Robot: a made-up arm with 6 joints.
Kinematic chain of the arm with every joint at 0, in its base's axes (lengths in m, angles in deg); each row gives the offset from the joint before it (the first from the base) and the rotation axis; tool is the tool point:
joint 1: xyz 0 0 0.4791 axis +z
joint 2: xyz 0 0 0 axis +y
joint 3: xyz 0 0 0.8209 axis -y
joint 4: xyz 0 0 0 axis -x
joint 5: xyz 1.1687 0 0 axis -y
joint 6: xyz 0 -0.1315 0 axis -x
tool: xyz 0 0 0
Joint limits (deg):
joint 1: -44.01..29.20
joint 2: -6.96..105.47
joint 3: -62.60..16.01
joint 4: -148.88..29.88
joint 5: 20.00..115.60
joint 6: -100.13..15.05
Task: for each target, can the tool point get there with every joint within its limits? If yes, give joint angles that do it. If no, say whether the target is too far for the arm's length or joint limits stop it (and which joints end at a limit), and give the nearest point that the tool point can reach.
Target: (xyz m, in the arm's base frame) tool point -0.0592 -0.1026 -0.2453
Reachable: yes | joints -3.44 85.96 -48.33 -36.30 104.13 5.02
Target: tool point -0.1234 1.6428 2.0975
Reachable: no: too far | nearest point 0.8207 0.5876 1.6875 | short by 1.474 m
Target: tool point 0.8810 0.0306 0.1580
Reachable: yes | joints 10.28 26.64 -36.16 -14.86 69.50 -25.52
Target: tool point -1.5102 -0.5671 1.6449
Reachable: no: joint limits stop it (at a limit: joint 2, joint 3) | nearest point -0.3553 -0.1334 0.1472 | short by 1.940 m
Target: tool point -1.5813 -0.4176 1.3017
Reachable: no: joint limits stop it (at a limit: joint 2, joint 3) | nearest point -0.3669 -0.0969 0.1472 | short by 1.706 m
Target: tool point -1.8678 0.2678 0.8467
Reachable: no: joint limits stop it (at a limit: joint 2, joint 3) | nearest point -0.3756 0.0539 0.1472 | short by 1.662 m
